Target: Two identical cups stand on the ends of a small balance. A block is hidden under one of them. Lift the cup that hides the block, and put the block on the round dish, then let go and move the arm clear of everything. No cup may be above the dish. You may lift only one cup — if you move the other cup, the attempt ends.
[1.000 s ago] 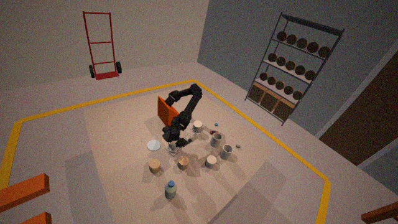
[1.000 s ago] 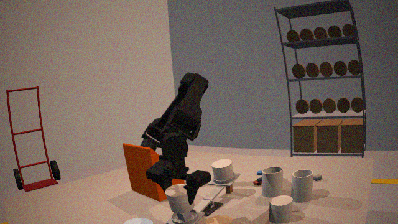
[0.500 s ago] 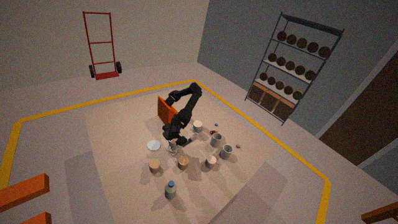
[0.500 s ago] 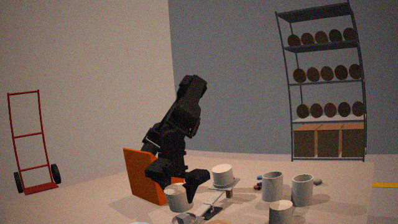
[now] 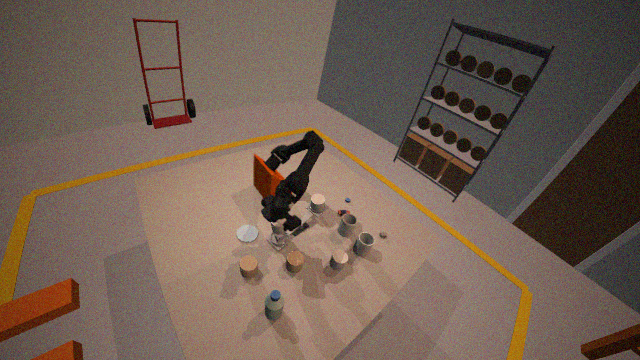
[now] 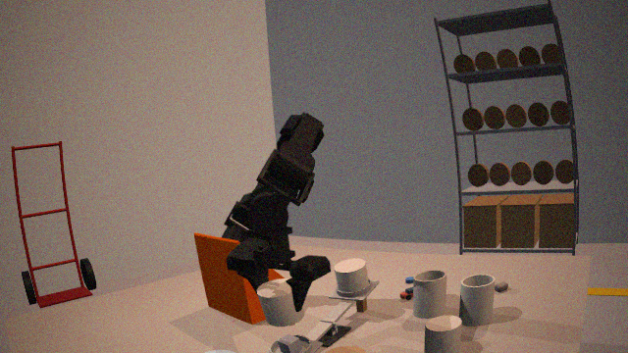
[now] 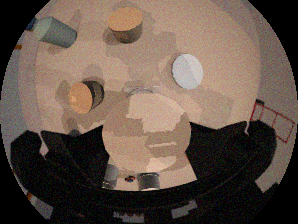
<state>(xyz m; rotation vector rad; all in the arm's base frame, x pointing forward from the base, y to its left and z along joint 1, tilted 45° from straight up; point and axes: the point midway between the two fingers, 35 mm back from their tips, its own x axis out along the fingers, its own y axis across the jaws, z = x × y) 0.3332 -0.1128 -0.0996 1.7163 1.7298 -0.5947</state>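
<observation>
Right now the small grey block is 90 mm below my gripper tip and 10 mm to the left of it. From my gripper tip the other things lie so: bottle: 250 mm ahead, 190 mm to the right, 20 mm below; then round dish: 120 mm below, 120 mm behind, 90 mm to the right; then balance: 140 mm to the left, 90 mm below, 20 mm behind.
</observation>
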